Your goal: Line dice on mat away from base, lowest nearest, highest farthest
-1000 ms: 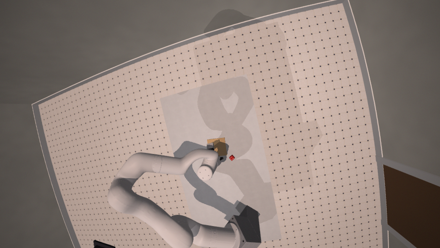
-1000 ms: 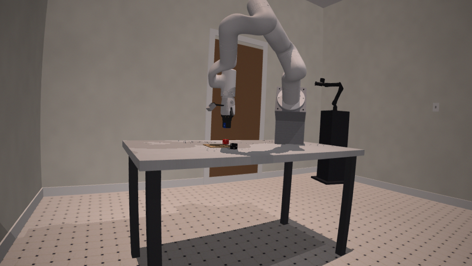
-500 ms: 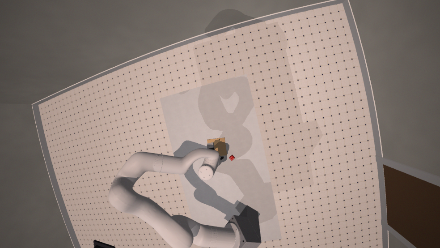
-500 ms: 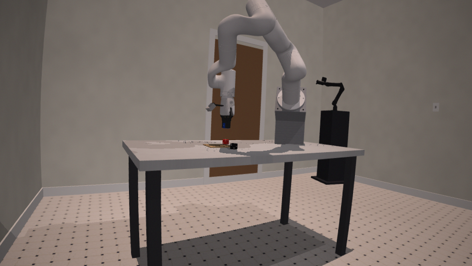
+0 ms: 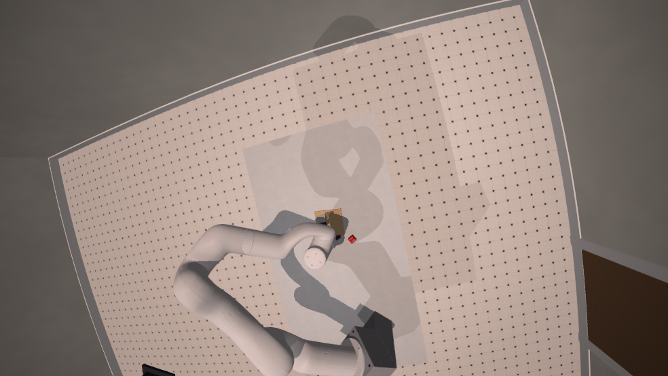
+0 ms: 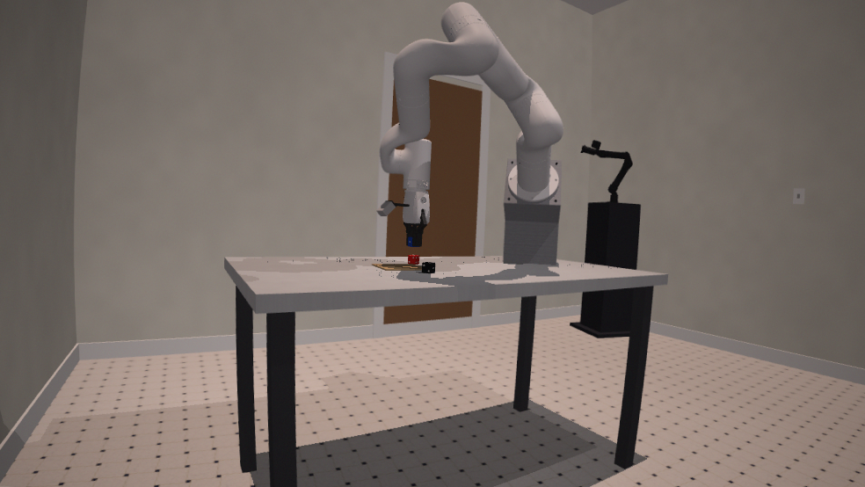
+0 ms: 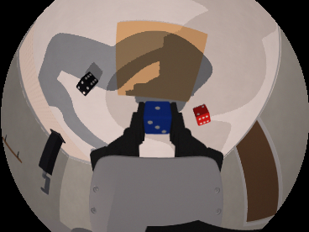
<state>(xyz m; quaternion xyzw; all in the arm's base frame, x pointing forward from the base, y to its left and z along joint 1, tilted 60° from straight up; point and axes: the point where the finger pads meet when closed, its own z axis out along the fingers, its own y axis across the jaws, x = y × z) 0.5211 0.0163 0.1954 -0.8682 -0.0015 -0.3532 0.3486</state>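
Now: the tan mat 4 cm ahead of my hand, 1 cm to the left of it and 9 cm below it. The rest, counted from my hand: black die: 2 cm behind, 13 cm to the left, 7 cm below; blue die: 1 cm below; red die: 2 cm behind, 11 cm to the right, 7 cm below.
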